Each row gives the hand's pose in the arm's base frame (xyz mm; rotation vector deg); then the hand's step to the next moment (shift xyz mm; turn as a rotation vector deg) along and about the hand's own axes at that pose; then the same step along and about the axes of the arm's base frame.
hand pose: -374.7 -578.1 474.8 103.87 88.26 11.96
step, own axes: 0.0 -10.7 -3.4 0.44 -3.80 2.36
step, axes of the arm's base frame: -10.3 1.5 -4.2 -1.56 -0.56 -4.18
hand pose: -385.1 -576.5 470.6 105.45 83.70 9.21
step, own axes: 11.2 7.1 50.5 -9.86 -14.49 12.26
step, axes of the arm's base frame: 36.1 -14.8 -34.7 -8.10 -13.80 -14.19
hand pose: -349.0 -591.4 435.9 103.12 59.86 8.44
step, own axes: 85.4 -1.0 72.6 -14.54 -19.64 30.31
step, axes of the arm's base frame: 90.4 9.8 -65.5 -4.49 -29.09 -25.48
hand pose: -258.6 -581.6 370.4 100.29 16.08 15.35
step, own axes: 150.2 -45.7 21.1 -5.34 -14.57 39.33
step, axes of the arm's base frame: 146.7 39.1 -45.1 7.38 -35.33 -22.02
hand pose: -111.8 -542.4 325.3 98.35 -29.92 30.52
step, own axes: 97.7 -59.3 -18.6 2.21 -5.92 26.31
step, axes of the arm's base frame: 112.0 23.9 16.8 7.22 -24.73 -8.27
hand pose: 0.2 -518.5 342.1 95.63 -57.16 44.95
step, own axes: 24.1 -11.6 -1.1 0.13 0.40 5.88
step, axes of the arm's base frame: 21.2 -3.0 16.1 -0.09 -5.72 -1.44
